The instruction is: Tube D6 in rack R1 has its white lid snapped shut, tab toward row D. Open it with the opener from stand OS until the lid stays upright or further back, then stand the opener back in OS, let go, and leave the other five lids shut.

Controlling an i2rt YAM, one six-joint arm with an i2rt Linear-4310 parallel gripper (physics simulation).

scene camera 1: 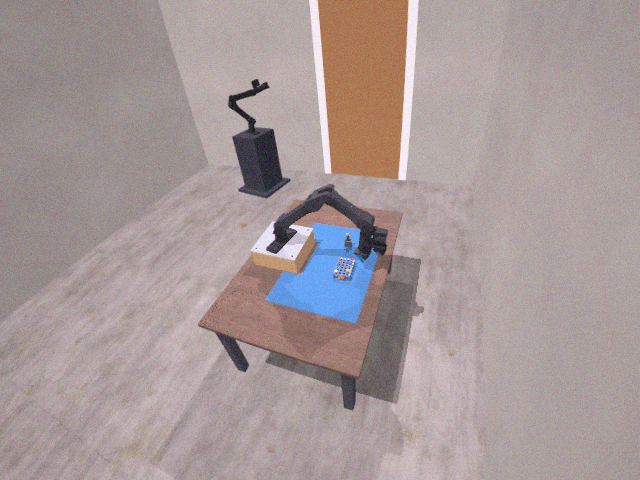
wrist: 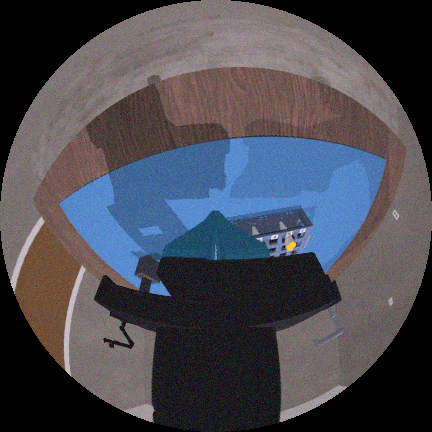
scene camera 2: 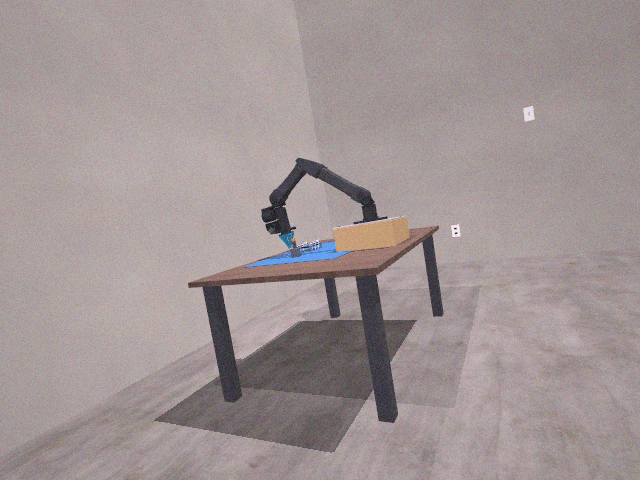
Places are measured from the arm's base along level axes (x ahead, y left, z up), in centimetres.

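Pixels of known places: gripper, fingertip midpoint: (scene camera 1: pixel 362 262) (wrist: pixel 215 215) (scene camera 2: pixel 290 248); arm's base, link origin: (scene camera 1: pixel 282 240) (scene camera 2: pixel 371 221).
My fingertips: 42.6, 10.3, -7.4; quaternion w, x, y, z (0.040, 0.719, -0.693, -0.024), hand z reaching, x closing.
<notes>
For each thing: its top centre in the pictures, then the offset to it from my fingertips, as dx, dy, dz. Level surfaces: height alone.
- rack R1, top centre: (wrist: pixel 268 262) (scene camera 1: pixel 343 265) (scene camera 2: pixel 308 241) -6.7, -7.2, +1.4
- yellow lid, top centre: (wrist: pixel 290 245) -3.3, -9.0, +1.4
- orange-tipped opener, top centre: (scene camera 2: pixel 293 238) (scene camera 1: pixel 347 233) -14.1, +11.8, +5.7
- blue mat, surface height: dz -2.8
The rack R1 (scene camera 1: pixel 344 269) (wrist: pixel 270 223), a grey block of tubes with coloured lids, sits on the blue mat. A yellow lid (wrist: pixel 291 246) shows in the wrist view; the closed fingers hide the rack's left part. Which lid is D6's, and how it stands, is too small or hidden to tell. The dark stand OS (scene camera 1: pixel 347 244) (scene camera 2: pixel 295 252) (wrist: pixel 147 266) is beside the rack, with the orange-tipped opener (scene camera 1: pixel 347 235) (scene camera 2: pixel 293 240) upright in it. My gripper (scene camera 2: pixel 290 247) (wrist: pixel 215 215) is shut, its teal fingertips together with nothing between them, low over the mat between stand and rack.
The blue mat (scene camera 1: pixel 310 294) (wrist: pixel 325 175) lies on the brown wooden table (scene camera 1: pixel 289 322) (scene camera 2: pixel 330 272). The arm's base is on a wooden box (scene camera 1: pixel 276 260) (scene camera 2: pixel 371 235) with a white top. A dark pedestal (scene camera 1: pixel 258 160) with another arm stands away from the table.
</notes>
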